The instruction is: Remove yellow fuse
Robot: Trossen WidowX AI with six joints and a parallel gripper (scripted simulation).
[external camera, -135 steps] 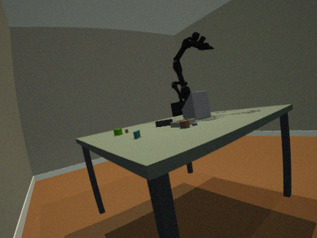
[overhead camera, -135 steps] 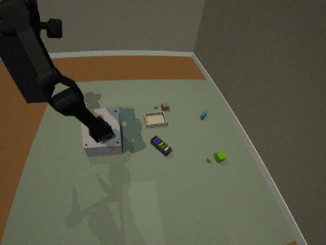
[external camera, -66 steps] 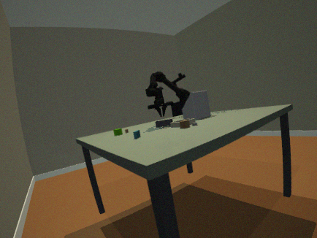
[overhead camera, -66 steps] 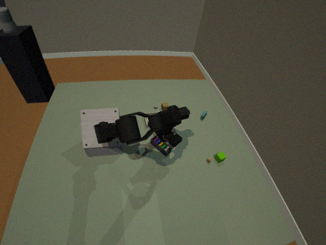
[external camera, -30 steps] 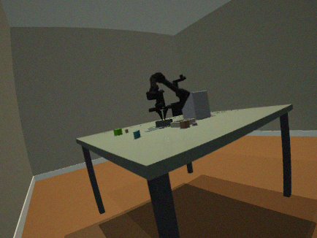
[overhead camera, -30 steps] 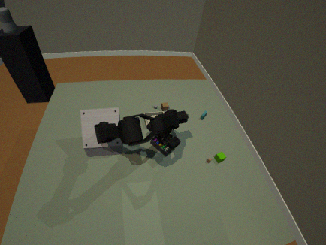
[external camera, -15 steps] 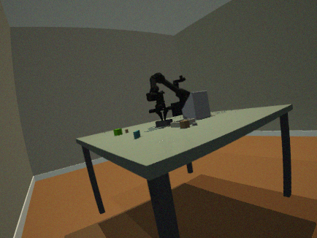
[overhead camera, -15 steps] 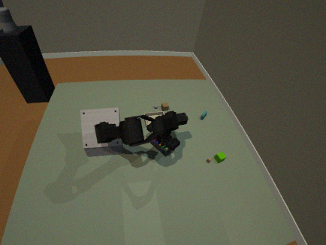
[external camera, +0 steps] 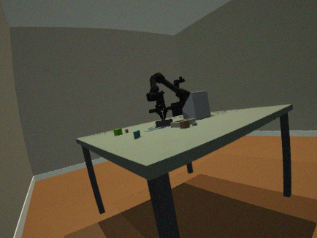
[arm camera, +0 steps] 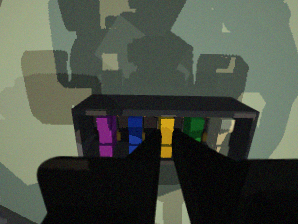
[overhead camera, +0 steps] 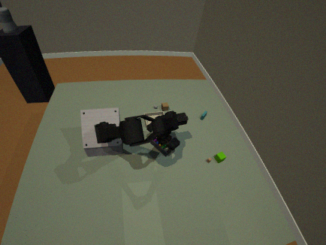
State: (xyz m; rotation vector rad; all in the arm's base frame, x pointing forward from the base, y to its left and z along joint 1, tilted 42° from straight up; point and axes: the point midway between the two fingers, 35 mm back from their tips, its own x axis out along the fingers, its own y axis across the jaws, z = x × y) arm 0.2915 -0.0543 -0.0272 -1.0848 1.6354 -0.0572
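Right now the green fuse is 20 mm to the right of my gripper tip, 10 mm below it and 10 mm ahead of it. The rest, counted from my gripper tip: purple fuse 30 mm to the left, 30 mm behind, 10 mm below; blue fuse 20 mm to the left, 10 mm below, 10 mm behind; yellow fuse 10 mm below.
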